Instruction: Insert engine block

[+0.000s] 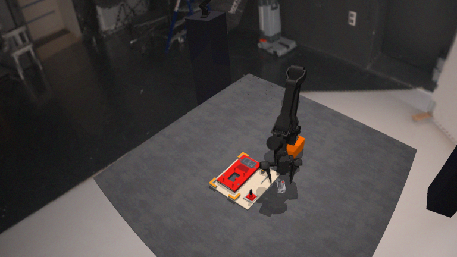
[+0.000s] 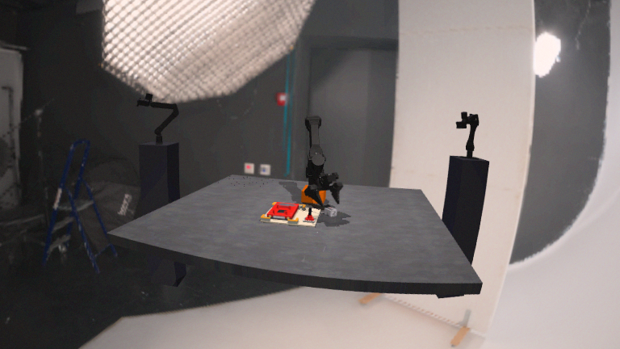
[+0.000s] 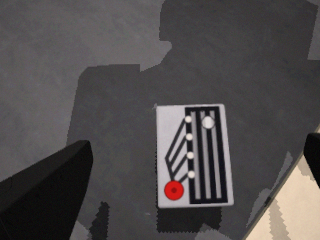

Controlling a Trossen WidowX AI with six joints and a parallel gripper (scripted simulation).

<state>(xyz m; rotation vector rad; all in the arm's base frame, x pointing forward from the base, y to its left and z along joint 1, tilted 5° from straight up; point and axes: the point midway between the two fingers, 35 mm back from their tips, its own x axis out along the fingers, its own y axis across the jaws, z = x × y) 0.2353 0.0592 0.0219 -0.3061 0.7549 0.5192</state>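
Now: gripper tip 40 mm above the engine block. From my gripper tip the other things lie so: cream base plate: 40 mm ahead, 180 mm to the right, 40 mm below.
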